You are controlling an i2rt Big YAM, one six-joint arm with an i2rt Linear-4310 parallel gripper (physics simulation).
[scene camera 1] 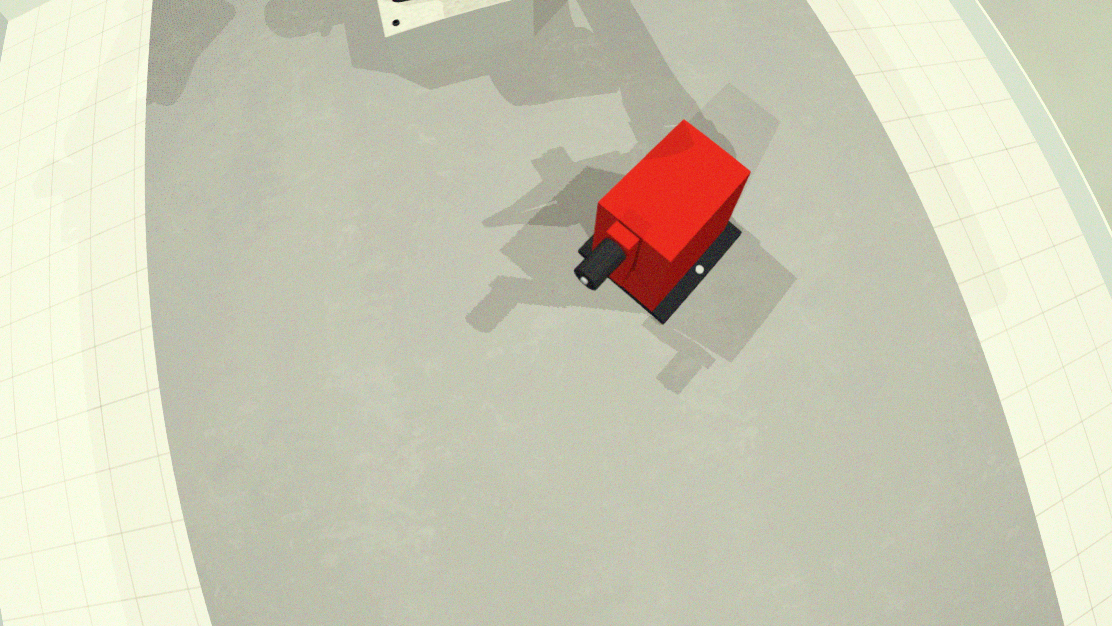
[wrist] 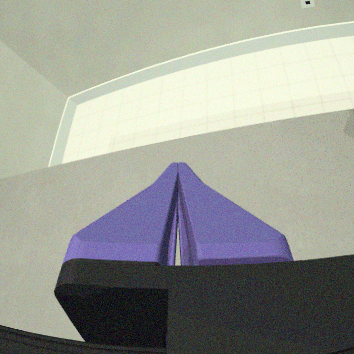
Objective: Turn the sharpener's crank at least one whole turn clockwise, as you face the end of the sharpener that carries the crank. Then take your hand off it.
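Frame: origin at the arm's base, x ahead, y left, z up, level; millimetres.
Seen in the pictures: gripper, between the fingertips: (wrist: 177, 174).
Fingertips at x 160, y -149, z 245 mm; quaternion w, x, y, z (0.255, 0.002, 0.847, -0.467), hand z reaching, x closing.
Pixels of each thing's top centre, then the offset from my fingertips to it. "spot": a spot on its surface instead. Level surfaces: height alone.
- sharpener, a spot on its surface: (scene camera 1: 675, 190) spot: dx +178, dy +339, dz -197 mm
- black cylindrical handle, a spot on its surface: (scene camera 1: 600, 264) spot: dx +245, dy +269, dz -179 mm
- grey surface, height of its surface: dz -325 mm
The sharpener (scene camera 1: 675, 190) is a red box on a black base, right of centre in the scene view, set at a slant. Its crank is at the lower-left end: a short red arm near the top of that end face, with a black cylindrical handle (scene camera 1: 600, 264) sticking out to the lower left. My gripper (wrist: 177, 174) is shut, its two purple fingertips together with nothing between them, in the wrist view. The gripper does not show in the scene view, though arm shadows fall around the sharpener. The sharpener does not show in the wrist view.
The sharpener stands on a grey surface (scene camera 1: 466, 466) with pale tiled bands on the left (scene camera 1: 46, 388) and right (scene camera 1: 933, 155). Part of a white plate (scene camera 1: 420, 17) with dark holes shows at the top edge. The tiled band (wrist: 200, 95) also crosses the wrist view.
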